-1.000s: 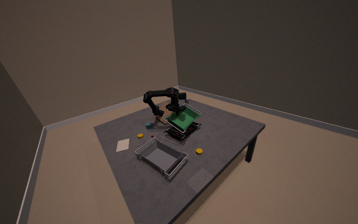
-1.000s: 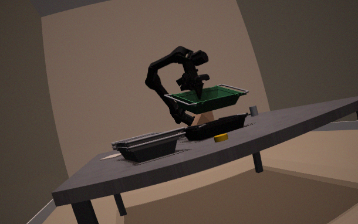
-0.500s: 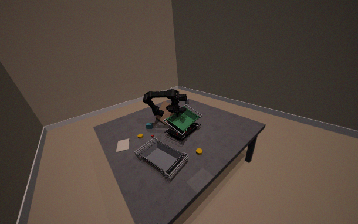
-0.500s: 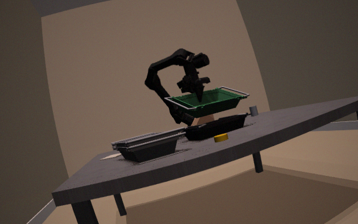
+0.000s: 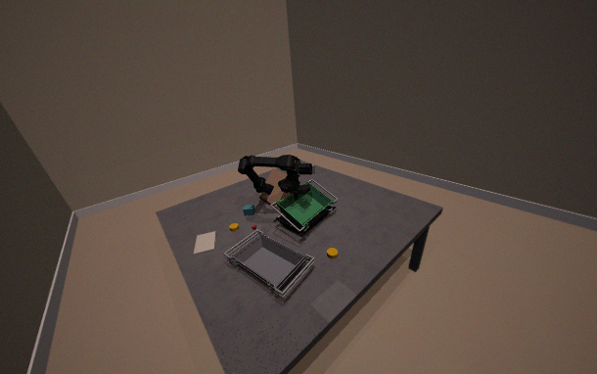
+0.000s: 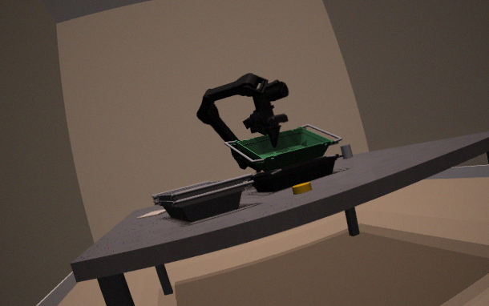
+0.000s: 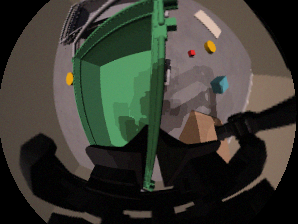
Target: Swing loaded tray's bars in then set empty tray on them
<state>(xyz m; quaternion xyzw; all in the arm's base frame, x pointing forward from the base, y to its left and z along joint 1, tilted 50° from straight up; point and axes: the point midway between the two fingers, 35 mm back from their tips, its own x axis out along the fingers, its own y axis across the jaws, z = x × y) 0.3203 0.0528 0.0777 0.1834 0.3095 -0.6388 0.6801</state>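
Now: the green tray 8 cm ahead of my gripper tip and 1 cm to the left of it. Also, from my gripper tip: pale card: 19 cm behind, 47 cm to the right, 13 cm below; teal cube: 27 cm behind, 17 cm to the right, 11 cm below; grey cylinder: 44 cm behind, 53 cm to the left, 10 cm below.
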